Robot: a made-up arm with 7 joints. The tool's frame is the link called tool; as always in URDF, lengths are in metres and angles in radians. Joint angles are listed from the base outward. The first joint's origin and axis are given. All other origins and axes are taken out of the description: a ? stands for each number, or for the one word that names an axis. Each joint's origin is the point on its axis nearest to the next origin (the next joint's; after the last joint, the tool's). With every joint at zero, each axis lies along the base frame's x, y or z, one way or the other. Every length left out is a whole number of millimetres.
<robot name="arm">
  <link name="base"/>
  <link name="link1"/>
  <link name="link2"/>
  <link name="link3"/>
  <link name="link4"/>
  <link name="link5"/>
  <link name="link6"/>
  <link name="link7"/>
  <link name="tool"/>
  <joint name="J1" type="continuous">
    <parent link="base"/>
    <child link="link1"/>
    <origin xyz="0 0 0.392"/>
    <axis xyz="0 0 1"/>
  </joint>
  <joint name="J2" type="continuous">
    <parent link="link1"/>
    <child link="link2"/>
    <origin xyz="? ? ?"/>
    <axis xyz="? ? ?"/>
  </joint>
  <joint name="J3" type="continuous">
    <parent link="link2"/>
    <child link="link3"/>
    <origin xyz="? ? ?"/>
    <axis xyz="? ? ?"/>
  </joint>
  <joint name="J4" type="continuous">
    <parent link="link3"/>
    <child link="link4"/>
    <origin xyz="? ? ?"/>
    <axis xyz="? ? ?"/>
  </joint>
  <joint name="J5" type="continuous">
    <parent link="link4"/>
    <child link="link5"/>
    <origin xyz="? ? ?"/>
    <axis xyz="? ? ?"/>
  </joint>
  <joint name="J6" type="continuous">
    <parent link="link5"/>
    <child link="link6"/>
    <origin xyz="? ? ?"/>
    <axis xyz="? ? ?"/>
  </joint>
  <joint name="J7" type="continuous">
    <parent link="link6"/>
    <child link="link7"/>
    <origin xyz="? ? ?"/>
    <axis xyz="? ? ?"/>
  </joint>
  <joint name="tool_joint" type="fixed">
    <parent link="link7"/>
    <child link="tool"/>
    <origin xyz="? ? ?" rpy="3.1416 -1.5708 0"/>
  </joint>
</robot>
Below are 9 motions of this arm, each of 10 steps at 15 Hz.
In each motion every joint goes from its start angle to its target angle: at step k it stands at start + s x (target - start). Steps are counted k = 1, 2, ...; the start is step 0. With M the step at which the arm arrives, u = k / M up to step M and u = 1 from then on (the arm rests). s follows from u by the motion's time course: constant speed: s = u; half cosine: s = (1 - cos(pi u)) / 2; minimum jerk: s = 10 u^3 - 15 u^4 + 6 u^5.
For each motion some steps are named. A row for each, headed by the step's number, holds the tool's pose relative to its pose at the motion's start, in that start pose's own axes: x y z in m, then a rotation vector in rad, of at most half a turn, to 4 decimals.
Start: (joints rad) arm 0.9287 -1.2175 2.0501 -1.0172 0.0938 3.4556 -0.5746
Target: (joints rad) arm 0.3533 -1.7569 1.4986 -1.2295 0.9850 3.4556 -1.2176
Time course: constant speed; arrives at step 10
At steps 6, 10:
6: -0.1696 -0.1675 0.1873 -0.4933 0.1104 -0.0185
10: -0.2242 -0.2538 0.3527 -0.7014 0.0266 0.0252

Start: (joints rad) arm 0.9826 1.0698 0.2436 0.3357 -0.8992 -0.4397 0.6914
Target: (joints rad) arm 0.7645 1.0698 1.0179 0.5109 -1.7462 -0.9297 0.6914
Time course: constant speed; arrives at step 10
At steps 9, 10:
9: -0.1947 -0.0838 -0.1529 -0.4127 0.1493 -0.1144
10: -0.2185 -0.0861 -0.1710 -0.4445 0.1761 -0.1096

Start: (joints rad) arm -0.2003 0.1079 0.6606 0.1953 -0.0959 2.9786 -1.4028
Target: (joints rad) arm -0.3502 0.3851 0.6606 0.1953 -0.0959 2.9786 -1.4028
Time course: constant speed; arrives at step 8
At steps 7, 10:
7: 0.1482 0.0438 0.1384 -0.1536 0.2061 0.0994
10: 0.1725 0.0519 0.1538 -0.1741 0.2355 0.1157

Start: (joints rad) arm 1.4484 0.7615 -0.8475 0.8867 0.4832 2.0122 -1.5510
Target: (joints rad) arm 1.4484 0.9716 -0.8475 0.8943 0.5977 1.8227 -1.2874
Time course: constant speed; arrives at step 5
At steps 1, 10:
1: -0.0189 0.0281 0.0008 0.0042 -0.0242 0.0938
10: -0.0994 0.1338 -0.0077 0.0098 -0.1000 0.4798

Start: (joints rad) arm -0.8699 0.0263 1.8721 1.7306 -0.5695 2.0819 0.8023
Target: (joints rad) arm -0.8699 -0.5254 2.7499 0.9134 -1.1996 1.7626 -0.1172
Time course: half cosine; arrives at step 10
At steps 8, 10:
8: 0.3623 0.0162 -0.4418 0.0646 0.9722 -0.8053
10: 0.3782 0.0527 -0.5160 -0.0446 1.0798 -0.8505

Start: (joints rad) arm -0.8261 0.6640 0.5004 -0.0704 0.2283 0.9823 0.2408
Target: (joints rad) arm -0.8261 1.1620 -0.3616 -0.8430 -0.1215 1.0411 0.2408
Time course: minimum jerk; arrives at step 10
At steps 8, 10:
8: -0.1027 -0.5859 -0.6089 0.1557 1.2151 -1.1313
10: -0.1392 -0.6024 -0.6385 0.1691 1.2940 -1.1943

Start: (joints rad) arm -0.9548 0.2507 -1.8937 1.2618 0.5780 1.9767 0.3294
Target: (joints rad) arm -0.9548 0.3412 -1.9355 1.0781 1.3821 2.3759 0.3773
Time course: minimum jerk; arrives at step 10
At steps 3, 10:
3: 0.0046 0.0248 -0.0124 -0.0216 0.1046 0.1393
10: -0.0346 0.1060 -0.0701 -0.2164 0.6390 0.8166

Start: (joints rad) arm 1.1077 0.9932 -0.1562 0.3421 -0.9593 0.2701 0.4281
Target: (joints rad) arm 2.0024 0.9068 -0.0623 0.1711 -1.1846 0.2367 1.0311
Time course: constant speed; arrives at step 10
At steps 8, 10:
8: -0.2107 0.1797 0.5186 0.0538 -0.5543 0.7809
10: -0.3137 0.1901 0.6293 0.0182 -0.7115 0.9618

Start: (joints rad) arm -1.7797 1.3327 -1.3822 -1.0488 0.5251 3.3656 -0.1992
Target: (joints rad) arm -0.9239 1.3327 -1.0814 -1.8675 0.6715 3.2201 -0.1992
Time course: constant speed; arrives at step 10
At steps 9, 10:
9: 0.3937 0.1592 0.1778 0.0676 0.1494 -0.3669
10: 0.4357 0.1581 0.2110 0.1028 0.1666 -0.3915

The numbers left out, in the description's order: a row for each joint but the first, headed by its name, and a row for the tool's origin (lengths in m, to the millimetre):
J2: xyz 0 -0.076 0, axis 0 -1 0
J3: xyz 0 0 0.558, axis 0 0 1
J4: xyz 0.027 0.073 0, axis 0 1 0
J5: xyz -0.026 0 0.37, axis 0 0 1
J6: xyz 0 -0.119 0, axis 0 -1 0
J7: xyz 0.021 0 0.152, axis 1 0 0
tool: xyz 0 0 0

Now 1 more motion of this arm.
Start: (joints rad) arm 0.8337 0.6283 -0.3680 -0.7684 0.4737 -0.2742 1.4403
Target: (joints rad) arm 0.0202 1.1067 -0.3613 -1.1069 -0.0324 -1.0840 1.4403
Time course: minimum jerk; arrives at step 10
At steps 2, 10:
2: -0.0386 -0.0167 -0.0274 -0.0215 0.0573 -0.0430
10: -0.7703 0.0893 -0.3053 -0.0554 0.8558 -0.4226

